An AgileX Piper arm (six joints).
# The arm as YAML. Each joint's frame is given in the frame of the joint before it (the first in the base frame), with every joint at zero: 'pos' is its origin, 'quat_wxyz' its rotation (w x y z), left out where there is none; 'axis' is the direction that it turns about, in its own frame. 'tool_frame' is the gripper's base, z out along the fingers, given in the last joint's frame.
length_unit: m
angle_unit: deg
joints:
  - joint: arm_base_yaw
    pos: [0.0, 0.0, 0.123]
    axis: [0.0, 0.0, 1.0]
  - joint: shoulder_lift
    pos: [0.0, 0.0, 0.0]
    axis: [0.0, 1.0, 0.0]
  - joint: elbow
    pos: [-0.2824, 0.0, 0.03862]
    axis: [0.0, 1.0, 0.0]
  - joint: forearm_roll
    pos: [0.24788, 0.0, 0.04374]
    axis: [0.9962, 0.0, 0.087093]
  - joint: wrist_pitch
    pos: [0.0, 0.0, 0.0]
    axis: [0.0, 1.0, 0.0]
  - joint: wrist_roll
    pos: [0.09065, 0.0, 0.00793]
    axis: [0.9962, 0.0, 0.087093]
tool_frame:
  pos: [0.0, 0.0, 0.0]
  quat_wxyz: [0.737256, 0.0, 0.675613, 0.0]
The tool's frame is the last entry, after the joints.
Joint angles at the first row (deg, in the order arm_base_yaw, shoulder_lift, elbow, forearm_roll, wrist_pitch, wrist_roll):
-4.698 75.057 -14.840 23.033 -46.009 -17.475
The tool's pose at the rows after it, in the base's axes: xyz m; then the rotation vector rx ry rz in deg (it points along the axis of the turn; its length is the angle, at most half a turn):
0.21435 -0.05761 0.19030 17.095 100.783 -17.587
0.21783 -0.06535 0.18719 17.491 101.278 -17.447
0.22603 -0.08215 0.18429 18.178 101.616 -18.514
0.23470 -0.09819 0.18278 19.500 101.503 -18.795
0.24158 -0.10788 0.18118 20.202 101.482 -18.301
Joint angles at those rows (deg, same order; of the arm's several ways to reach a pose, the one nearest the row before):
-10.542 78.038 -15.929 15.355 -46.296 -11.000
-13.350 79.814 -16.674 11.631 -46.410 -8.595
-18.163 83.080 -18.966 6.588 -46.696 -6.245
-22.001 86.058 -21.658 2.693 -46.753 -3.667
-24.063 88.236 -23.664 0.002 -46.753 -1.548

